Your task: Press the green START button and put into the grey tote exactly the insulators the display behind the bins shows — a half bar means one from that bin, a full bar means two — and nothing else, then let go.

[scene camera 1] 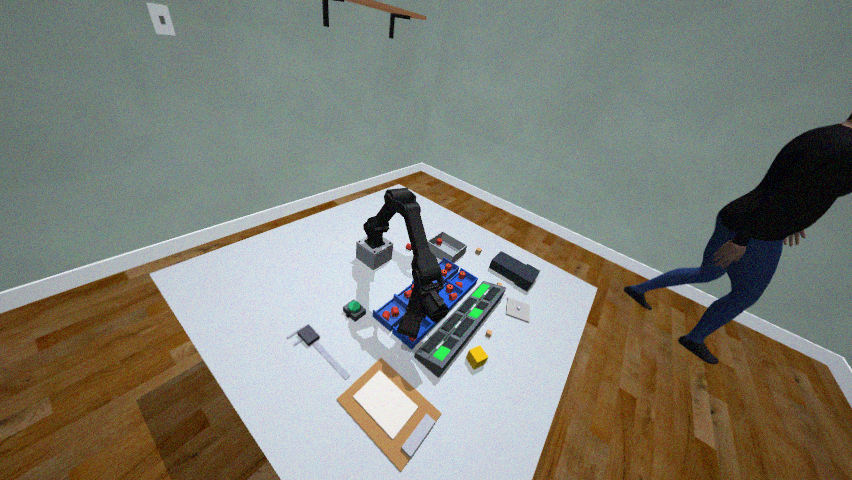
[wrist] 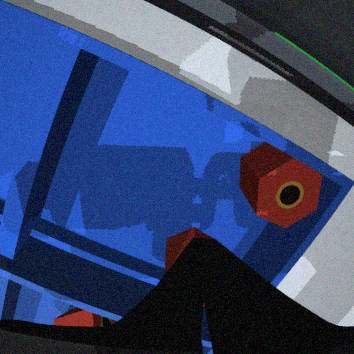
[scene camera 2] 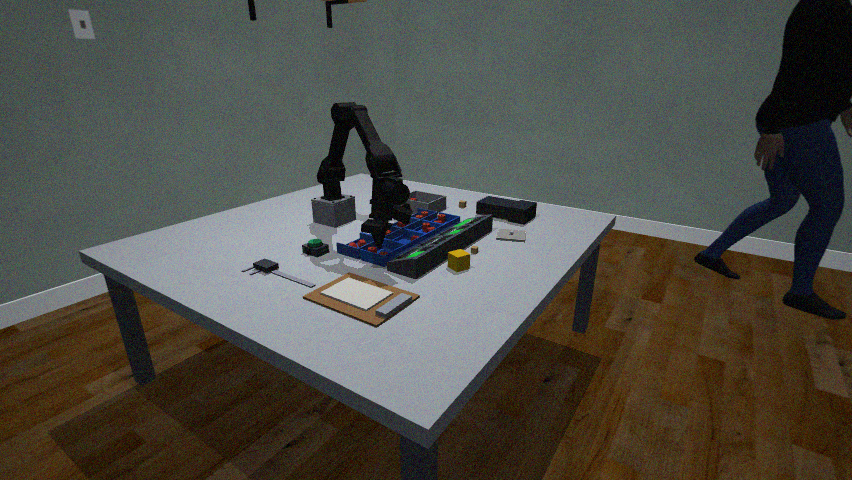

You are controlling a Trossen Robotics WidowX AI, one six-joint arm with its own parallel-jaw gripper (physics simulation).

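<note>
My gripper (scene camera 1: 407,329) (scene camera 2: 376,240) (wrist: 201,248) is shut with nothing between its fingers, low inside a near-end compartment of the blue bins (scene camera 1: 378,314) (scene camera 2: 348,249) (wrist: 140,116). In the wrist view one red insulator (wrist: 281,186) lies to the right of the fingers, and another red insulator (wrist: 179,242) peeks out just behind the shut fingertips. The display (scene camera 1: 424,354) (scene camera 2: 443,248) behind the bins shows three green bars. The grey tote (scene camera 1: 459,252) (scene camera 2: 429,201) holds one red insulator (scene camera 1: 439,241). The green START button (scene camera 1: 354,306) (scene camera 2: 315,243) sits left of the bins.
A loose red insulator (scene camera 1: 408,246) lies on the table near the tote. A yellow cube (scene camera 1: 476,356) (scene camera 2: 458,259), a black box (scene camera 1: 515,270) (scene camera 2: 506,209), a white card (scene camera 1: 517,310), a clipboard (scene camera 1: 388,410) (scene camera 2: 359,295) and a small tool (scene camera 1: 308,334) lie around.
</note>
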